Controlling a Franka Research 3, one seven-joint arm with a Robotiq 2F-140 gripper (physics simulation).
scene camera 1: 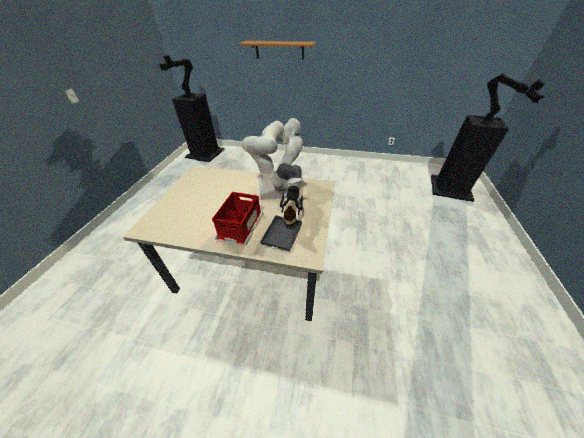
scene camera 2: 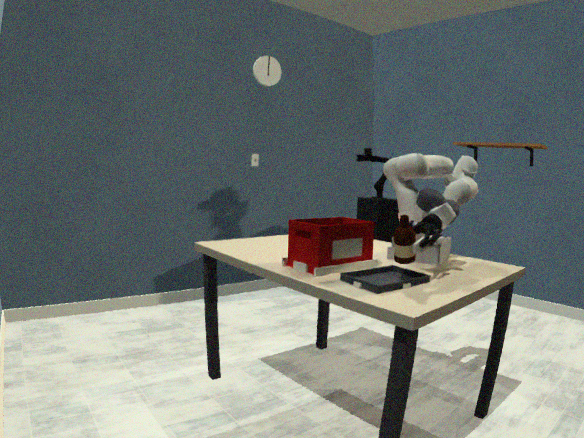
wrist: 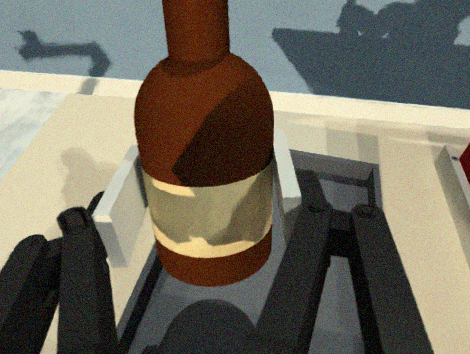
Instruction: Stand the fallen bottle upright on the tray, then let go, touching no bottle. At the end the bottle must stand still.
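The brown bottle with a cream label is held upright, neck up, or very nearly so. My gripper is shut on it, with a pale pad at each side of its body around the label. The dark grey tray lies flat on the table. The bottle's base appears over the tray's far part, near its back right corner in the first scene view, seemingly a little above the floor of the tray. The exact gap is hard to tell.
A red crate stands on the table, left of the tray in both scene views. Two black pedestals with dark arms stand beyond the table. A wooden shelf hangs on the wall.
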